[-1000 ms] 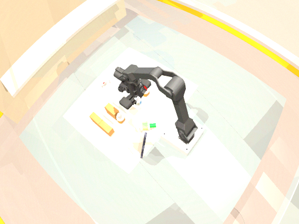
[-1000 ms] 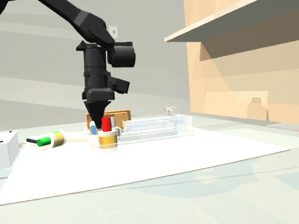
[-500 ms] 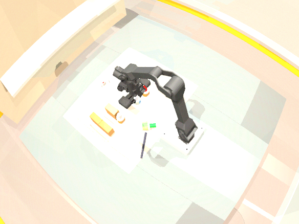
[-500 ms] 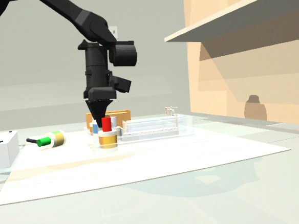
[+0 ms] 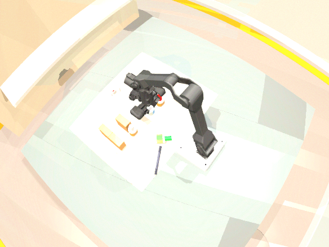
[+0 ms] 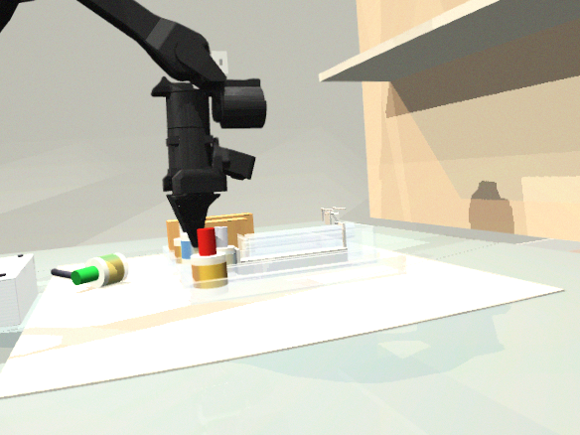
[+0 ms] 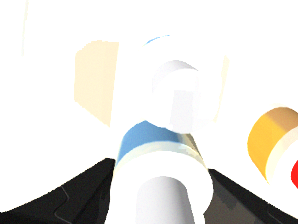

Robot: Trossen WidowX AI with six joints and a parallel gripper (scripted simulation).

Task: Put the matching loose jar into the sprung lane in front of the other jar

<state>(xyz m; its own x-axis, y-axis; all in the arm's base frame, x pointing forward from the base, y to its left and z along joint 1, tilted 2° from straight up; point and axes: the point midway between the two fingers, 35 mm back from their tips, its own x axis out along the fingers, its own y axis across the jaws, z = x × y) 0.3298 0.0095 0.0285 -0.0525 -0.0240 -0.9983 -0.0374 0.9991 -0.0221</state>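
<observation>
My gripper tip is 140 mm short of the clear sprung lane, 30 mm to the right of it and 30 mm above it. Round my gripper tip: dark rod 180 mm behind, 150 mm to the left, 50 mm below.
</observation>
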